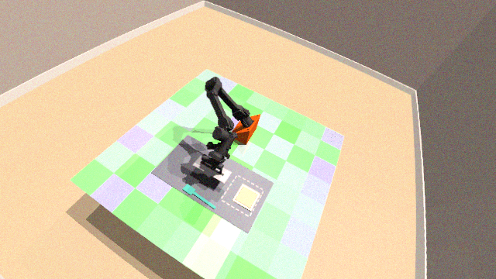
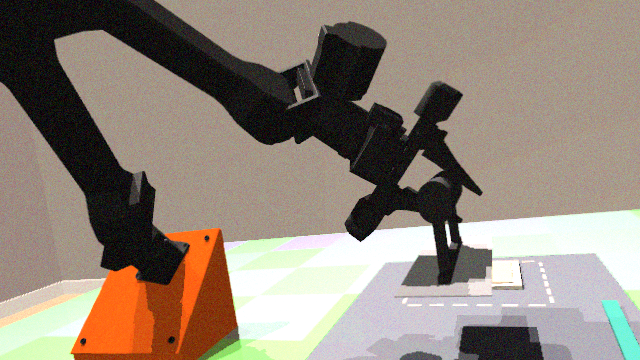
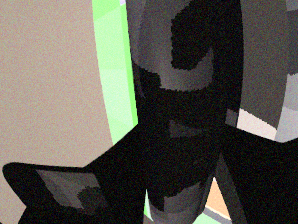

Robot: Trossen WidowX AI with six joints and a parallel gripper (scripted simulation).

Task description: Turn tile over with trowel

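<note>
Right now my gripper tip is 120 mm short of the teal trowel, 10 mm to the left of it and 140 mm above it. Also, from my gripper tip: grey mat (20 mm behind, 160 mm below); cream tile (40 mm behind, 210 mm to the left, 140 mm below).
</note>
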